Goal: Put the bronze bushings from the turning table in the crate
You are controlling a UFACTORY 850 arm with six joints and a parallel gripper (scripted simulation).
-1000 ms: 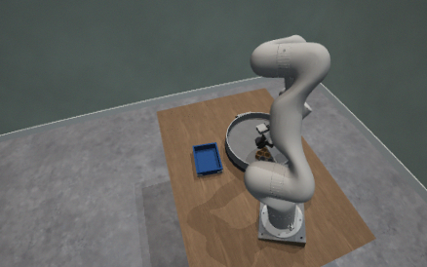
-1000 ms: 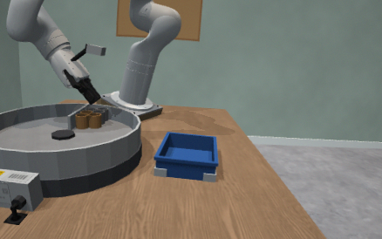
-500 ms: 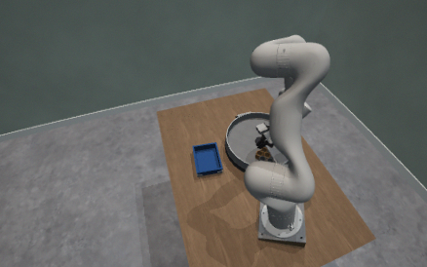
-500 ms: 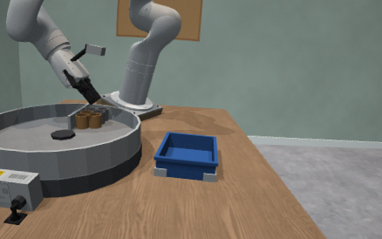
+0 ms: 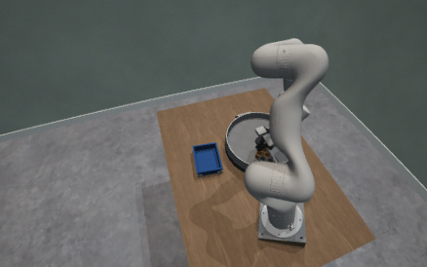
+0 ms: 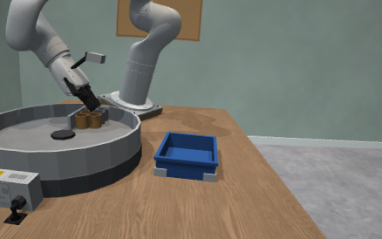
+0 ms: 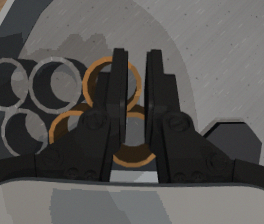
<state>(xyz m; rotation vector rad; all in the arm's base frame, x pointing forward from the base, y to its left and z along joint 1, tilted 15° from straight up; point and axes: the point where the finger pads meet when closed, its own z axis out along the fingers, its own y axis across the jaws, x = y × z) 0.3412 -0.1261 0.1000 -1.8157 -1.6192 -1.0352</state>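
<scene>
The blue crate is 27 cm to the left of my hand, 12 cm ahead of it and 11 cm below it. Also, from my hand: turning table (8 cm below, 7 cm to the right, 7 cm ahead).
</scene>
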